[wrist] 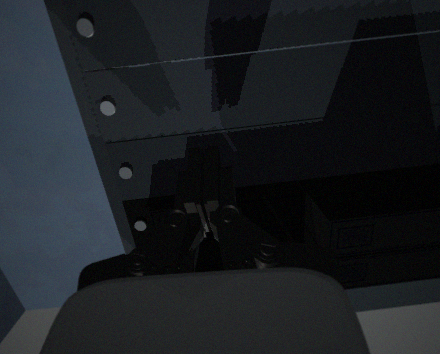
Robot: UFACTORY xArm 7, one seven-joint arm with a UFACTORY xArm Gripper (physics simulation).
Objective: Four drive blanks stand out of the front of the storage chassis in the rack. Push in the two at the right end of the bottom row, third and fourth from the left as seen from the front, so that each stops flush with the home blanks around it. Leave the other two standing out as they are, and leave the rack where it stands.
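Frame: origin at the arm's base, x right, y ahead, z up, level; millimetres.
Where they show: gripper, between the fingertips: [208, 164].
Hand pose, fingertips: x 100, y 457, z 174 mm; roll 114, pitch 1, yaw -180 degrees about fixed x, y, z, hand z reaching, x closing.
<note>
After its pixels a point has its place.
My gripper [208, 164] @(x 100, y 457, z 175 mm) is shut and empty, its dark fingers pointing up the wrist view in front of the rack [116, 150] @(x 163, y 476, z 166 mm). The fingertips are hard to make out against the dark front. To the right of the fingers a very dark block [382, 232] @(x 1, y 441, z 220 mm) shows with faint rectangular outlines on its face, apparently part of the storage chassis front. It is too dark to tell which drive blanks these are, or which stand out or sit flush. Whether the fingertips touch anything cannot be told.
A rack edge strip with several round light fasteners [107, 107] @(x 160, y 475, z 138 mm) runs down the left of the fingers. Flat dark panels [280, 80] @(x 51, y 486, z 134 mm) with thin seams fill the upper view, crossed by shadows. A blue surface [45, 165] lies beyond the rack's edge at left.
</note>
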